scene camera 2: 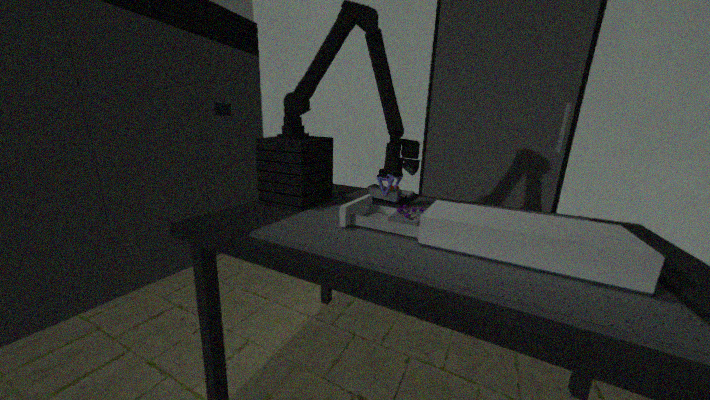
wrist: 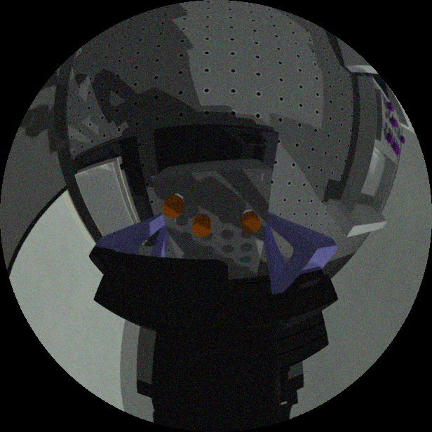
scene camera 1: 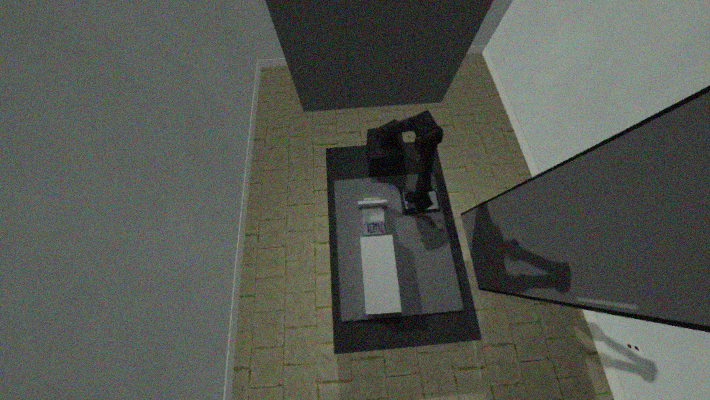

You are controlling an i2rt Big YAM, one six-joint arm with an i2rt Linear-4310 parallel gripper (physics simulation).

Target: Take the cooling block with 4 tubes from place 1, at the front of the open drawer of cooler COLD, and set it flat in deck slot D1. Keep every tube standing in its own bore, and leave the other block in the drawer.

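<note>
The grey cooling block sits between the lavender fingers. Three orange-capped tubes stand in its bores in the wrist view; a fourth tube does not show there. My gripper is shut on the block and holds it at the dark-framed deck slots. A dark recess shows just past the block's far edge. No slot label is readable, and the block's underside is hidden. The other block, with purple-capped tubes, is in the open drawer.
The long white cooler stands behind the drawer on the perforated deck. A light-floored recess lies at the left of the wrist view. The arm's dark pedestal stands at the table's end.
</note>
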